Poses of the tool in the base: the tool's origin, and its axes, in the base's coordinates. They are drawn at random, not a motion.
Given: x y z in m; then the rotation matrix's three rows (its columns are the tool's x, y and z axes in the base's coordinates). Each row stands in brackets.
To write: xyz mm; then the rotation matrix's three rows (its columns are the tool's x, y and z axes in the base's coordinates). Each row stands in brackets. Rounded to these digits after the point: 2 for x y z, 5 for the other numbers.
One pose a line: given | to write
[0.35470, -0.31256, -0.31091], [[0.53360, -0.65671, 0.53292], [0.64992, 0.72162, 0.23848], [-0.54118, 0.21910, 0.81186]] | [354.70, -312.56, -310.91], [[0.53360, -0.65671, 0.53292], [0.64992, 0.72162, 0.23848], [-0.54118, 0.21910, 0.81186]]
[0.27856, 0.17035, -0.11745], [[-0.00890, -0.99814, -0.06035], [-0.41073, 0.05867, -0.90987], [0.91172, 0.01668, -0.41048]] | [278.56, 170.35, -117.45], [[-0.00890, -0.99814, -0.06035], [-0.41073, 0.05867, -0.90987], [0.91172, 0.01668, -0.41048]]
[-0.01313, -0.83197, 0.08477], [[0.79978, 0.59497, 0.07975], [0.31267, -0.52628, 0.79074], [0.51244, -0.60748, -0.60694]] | [-13.13, -831.97, 84.77], [[0.79978, 0.59497, 0.07975], [0.31267, -0.52628, 0.79074], [0.51244, -0.60748, -0.60694]]
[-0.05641, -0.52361, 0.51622], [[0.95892, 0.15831, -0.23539], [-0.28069, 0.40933, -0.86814], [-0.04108, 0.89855, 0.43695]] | [-56.41, -523.61, 516.22], [[0.95892, 0.15831, -0.23539], [-0.28069, 0.40933, -0.86814], [-0.04108, 0.89855, 0.43695]]
